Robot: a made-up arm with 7 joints. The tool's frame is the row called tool.
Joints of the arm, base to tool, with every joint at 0 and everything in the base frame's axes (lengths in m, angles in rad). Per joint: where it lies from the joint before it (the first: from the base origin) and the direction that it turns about. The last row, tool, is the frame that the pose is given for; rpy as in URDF.
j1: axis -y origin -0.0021 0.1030 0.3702
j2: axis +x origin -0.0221 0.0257 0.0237
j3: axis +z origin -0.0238 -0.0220 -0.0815
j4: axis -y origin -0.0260 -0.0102 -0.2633
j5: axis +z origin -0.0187 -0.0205 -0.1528
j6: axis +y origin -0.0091 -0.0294 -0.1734
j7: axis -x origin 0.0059 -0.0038 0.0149
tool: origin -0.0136 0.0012 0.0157 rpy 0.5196 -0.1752 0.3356
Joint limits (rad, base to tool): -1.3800..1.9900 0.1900..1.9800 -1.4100..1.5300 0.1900..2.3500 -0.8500..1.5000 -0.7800..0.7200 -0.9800..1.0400
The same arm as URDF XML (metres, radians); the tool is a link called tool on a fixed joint. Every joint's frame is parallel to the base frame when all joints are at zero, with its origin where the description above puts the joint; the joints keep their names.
<robot name="arm">
  <joint name="tool_joint" type="fixed">
    <parent link="link7"/>
    <child link="tool"/>
    <origin xyz="-0.0136 0.0012 0.0157" rpy="0.5196 -0.1752 0.3356"/>
  </joint>
  <joint name="j7" type="revolute">
    <parent link="link6"/>
    <child link="link7"/>
    <origin xyz="0.0059 -0.0038 0.0149"/>
    <axis xyz="-1 0 0"/>
    <limit lower="-0.9800" upper="1.0400"/>
  </joint>
  <joint name="j6" type="revolute">
    <parent link="link5"/>
    <child link="link6"/>
    <origin xyz="-0.0091 -0.0294 -0.1734"/>
    <axis xyz="0 1 0"/>
    <limit lower="-0.7800" upper="0.7200"/>
  </joint>
  <joint name="j5" type="revolute">
    <parent link="link4"/>
    <child link="link5"/>
    <origin xyz="-0.0187 -0.0205 -0.1528"/>
    <axis xyz="0 0 1"/>
    <limit lower="-0.8500" upper="1.5000"/>
  </joint>
  <joint name="j4" type="revolute">
    <parent link="link3"/>
    <child link="link4"/>
    <origin xyz="-0.0260 -0.0102 -0.2633"/>
    <axis xyz="0 -1 0"/>
    <limit lower="0.1900" upper="2.3500"/>
  </joint>
  <joint name="j3" type="revolute">
    <parent link="link2"/>
    <child link="link3"/>
    <origin xyz="-0.0238 -0.0220 -0.0815"/>
    <axis xyz="0 0 1"/>
    <limit lower="-1.4100" upper="1.5300"/>
  </joint>
  <joint name="j2" type="revolute">
    <parent link="link1"/>
    <child link="link2"/>
    <origin xyz="-0.0221 0.0257 0.0237"/>
    <axis xyz="1 0 0"/>
    <limit lower="0.1900" upper="1.9800"/>
  </joint>
  <joint name="j1" type="revolute">
    <parent link="base_link"/>
    <child link="link1"/>
    <origin xyz="-0.0021 0.1030 0.3702"/>
    <axis xyz="0 -1 0"/>
    <limit lower="-1.3800" upper="1.9900"/>
  </joint>
  <link name="base_link"/>
  <link name="link1"/>
  <link name="link2"/>
  <link name="link3"/>
  <link name="link4"/>
  <link name="link5"/>
  <link name="link6"/>
  <link name="link7"/>
  <link name="tool"/>
</robot>

